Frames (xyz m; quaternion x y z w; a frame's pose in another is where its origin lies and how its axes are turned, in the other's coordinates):
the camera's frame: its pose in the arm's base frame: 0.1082 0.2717 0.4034 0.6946 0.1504 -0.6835 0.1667
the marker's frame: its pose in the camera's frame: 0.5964 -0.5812 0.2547 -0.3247 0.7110 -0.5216 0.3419
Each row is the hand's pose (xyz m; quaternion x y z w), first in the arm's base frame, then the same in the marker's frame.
Working: the arm's base frame: its pose in the marker's frame: -0.5177 0.2413 -0.5483 0.5909 0.7542 0.2221 0.1809

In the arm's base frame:
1: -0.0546 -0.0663 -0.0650 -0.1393 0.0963 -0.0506 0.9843
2: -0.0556 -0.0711 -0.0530 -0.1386 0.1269 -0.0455 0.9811
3: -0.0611 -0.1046 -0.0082 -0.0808 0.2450 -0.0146 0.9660
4: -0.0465 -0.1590 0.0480 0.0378 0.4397 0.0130 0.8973
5: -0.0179 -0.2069 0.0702 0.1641 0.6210 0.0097 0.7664
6: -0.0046 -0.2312 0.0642 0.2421 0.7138 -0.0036 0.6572
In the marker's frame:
1: -0.5933 0.1669 -0.5298 0.4968 0.7587 0.3714 0.1990
2: -0.5906 0.1664 -0.5424 0.4922 0.7590 0.3892 0.1738
3: -0.5924 0.1597 -0.5982 0.4908 0.7636 0.4176 0.0410
4: -0.6099 0.1697 -0.6752 -0.4492 -0.7570 -0.4329 0.1945
5: -0.6436 0.1904 -0.7203 -0.3520 -0.7211 -0.4151 0.4288
6: -0.6697 0.1977 -0.7288 -0.2709 -0.6807 -0.3845 0.5617

